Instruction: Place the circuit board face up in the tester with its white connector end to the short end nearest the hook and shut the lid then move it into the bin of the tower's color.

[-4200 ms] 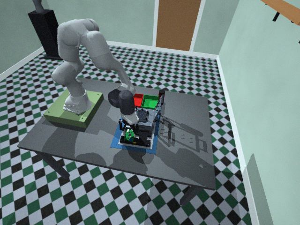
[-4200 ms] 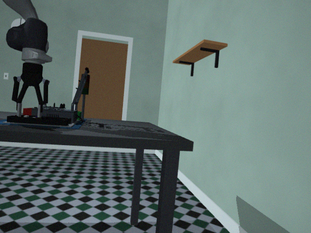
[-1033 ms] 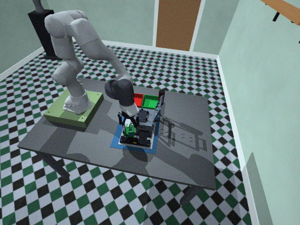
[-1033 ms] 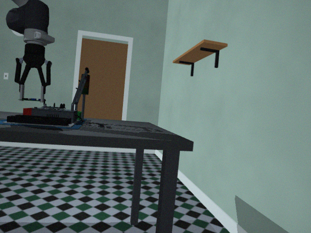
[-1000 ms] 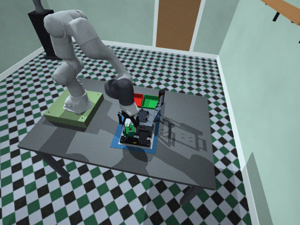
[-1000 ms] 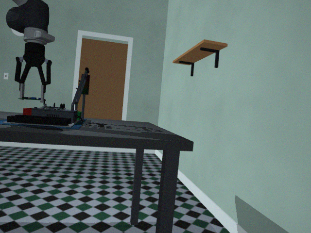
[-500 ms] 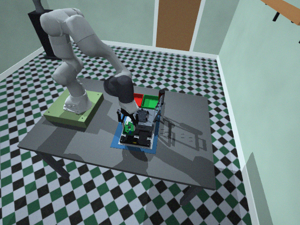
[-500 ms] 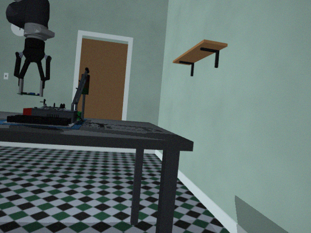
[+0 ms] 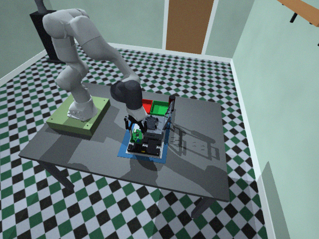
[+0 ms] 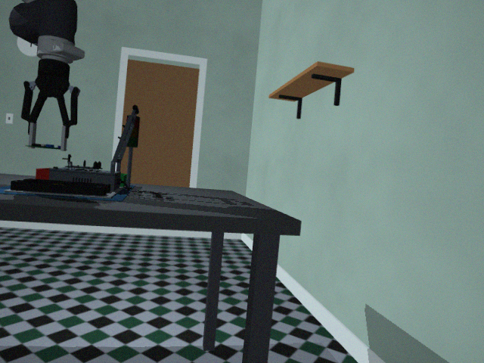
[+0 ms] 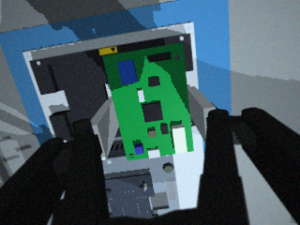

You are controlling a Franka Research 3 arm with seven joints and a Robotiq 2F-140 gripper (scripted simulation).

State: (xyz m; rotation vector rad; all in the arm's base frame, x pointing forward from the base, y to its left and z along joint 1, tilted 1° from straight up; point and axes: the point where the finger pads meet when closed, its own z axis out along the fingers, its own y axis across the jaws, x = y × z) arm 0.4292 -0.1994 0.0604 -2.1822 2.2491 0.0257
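The tester plate lies 7 cm ahead of my hand, 18 cm to the left of it and 7 cm below it. The rest, counted from my hand: tester lid: 19 cm ahead, 17 cm to the left, 4 cm above; black latch hook: 1 cm ahead, 23 cm to the left, 5 cm below; green circuit board: 2 cm below.
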